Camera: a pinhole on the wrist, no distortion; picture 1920 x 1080 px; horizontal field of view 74.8 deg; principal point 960.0 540.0 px. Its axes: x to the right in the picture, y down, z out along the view. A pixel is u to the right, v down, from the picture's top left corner.
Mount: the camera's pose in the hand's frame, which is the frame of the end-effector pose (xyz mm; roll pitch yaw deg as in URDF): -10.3 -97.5 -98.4 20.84 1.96 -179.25
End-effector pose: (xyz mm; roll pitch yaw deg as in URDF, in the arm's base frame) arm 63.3 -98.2 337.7 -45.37 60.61 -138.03
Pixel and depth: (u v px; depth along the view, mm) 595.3 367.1 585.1
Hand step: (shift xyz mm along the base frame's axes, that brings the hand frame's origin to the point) 133.4 -464.6 -39.3
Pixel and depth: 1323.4 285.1 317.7
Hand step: 114.4 -132.3 132.6
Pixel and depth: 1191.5 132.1 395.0
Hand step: 190.9 -194.1 105.2
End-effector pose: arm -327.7 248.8 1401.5 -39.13 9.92 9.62
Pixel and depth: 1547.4 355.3 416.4
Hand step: -231.9 211.2 172.8
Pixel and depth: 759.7 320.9 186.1
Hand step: 14.0 43.4 47.8
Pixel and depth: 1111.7 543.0 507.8
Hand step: -96.9 286.8 251.2
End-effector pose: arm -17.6 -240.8 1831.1 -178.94 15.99 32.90
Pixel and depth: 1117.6 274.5 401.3
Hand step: -53.1 -176.3 -216.5
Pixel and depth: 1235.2 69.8 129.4
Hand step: -39.6 -17.7 8.0
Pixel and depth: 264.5 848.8 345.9
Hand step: 45.1 96.4 -296.8
